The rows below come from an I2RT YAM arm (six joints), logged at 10 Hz.
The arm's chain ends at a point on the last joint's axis. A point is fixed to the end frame.
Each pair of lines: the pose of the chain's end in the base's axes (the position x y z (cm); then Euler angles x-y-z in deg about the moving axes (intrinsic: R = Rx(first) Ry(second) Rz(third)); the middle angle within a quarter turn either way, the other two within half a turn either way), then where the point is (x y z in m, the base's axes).
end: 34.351 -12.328 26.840 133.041 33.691 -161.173
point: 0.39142 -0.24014 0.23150
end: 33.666 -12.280 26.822 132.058 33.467 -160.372
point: 0.38353 -0.24051 0.23270
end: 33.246 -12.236 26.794 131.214 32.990 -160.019
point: 0.37813 -0.24092 0.23369
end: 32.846 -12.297 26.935 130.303 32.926 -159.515
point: 0.37362 -0.24216 0.23664
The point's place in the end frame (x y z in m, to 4 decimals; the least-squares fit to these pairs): 0.0033 -0.0569 0.1186
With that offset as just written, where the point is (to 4 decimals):
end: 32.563 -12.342 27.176 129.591 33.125 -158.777
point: 0.3706 -0.2430 0.2402
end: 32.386 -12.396 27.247 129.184 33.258 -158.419
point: 0.3688 -0.2437 0.2416
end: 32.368 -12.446 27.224 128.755 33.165 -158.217
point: 0.3683 -0.2445 0.2421
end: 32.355 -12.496 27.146 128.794 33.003 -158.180
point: 0.3678 -0.2451 0.2411
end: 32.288 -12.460 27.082 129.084 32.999 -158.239
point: 0.3672 -0.2446 0.2399
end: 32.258 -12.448 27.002 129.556 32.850 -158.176
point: 0.3666 -0.2443 0.2380
